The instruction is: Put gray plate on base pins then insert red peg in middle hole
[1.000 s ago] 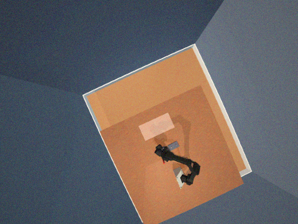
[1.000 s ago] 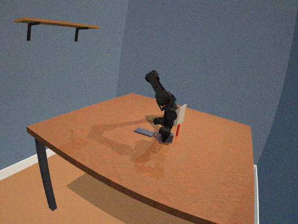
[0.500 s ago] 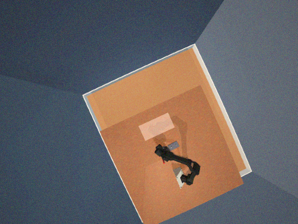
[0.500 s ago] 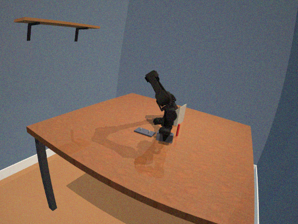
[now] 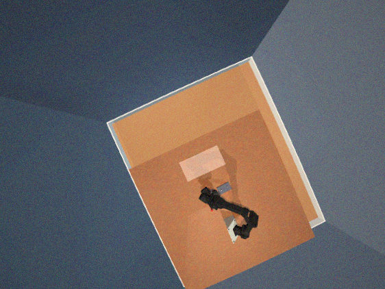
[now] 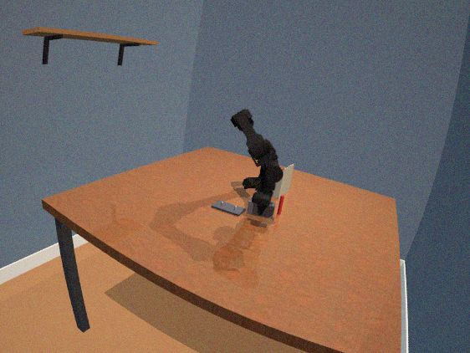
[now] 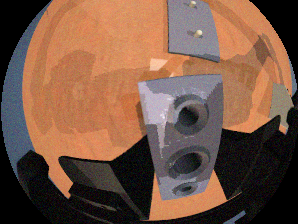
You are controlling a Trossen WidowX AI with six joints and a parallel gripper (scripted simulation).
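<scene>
Right now the gray base is 14 cm to the right of my gripper tip, 3 cm below it and 1 cm behind it. The rest, counted from my gripper tip: red peg (12 cm behind, 3 cm to the left); gray plate (3 cm above).
</scene>
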